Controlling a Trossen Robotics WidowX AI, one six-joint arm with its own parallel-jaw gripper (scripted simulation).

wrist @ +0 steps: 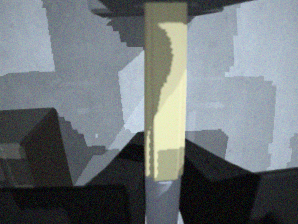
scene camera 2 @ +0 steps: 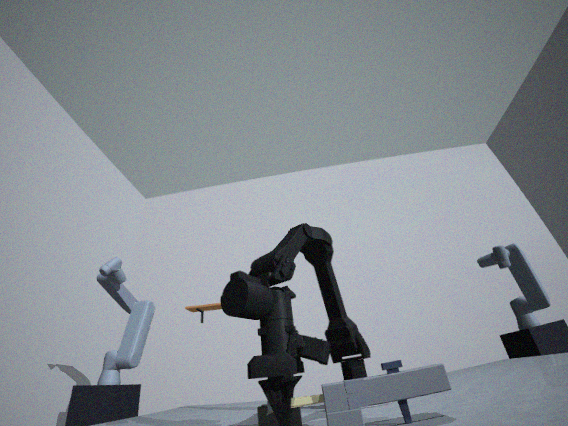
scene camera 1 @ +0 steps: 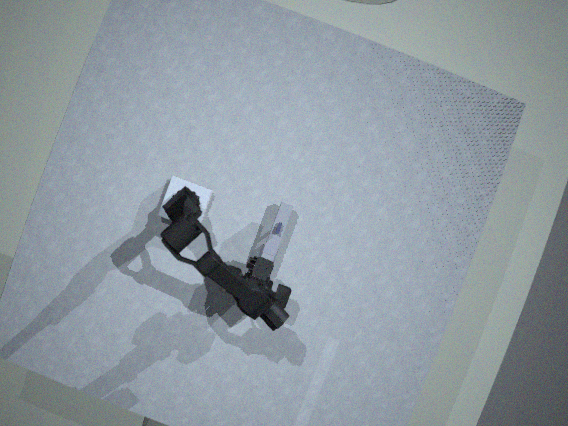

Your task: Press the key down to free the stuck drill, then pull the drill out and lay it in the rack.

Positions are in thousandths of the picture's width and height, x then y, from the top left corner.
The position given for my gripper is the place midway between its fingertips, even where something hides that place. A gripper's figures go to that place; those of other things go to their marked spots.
Scene:
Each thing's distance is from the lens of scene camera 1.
my gripper (scene camera 1: 453, 663): 140 cm
long grey block (scene camera 1: 474, 590): 133 cm

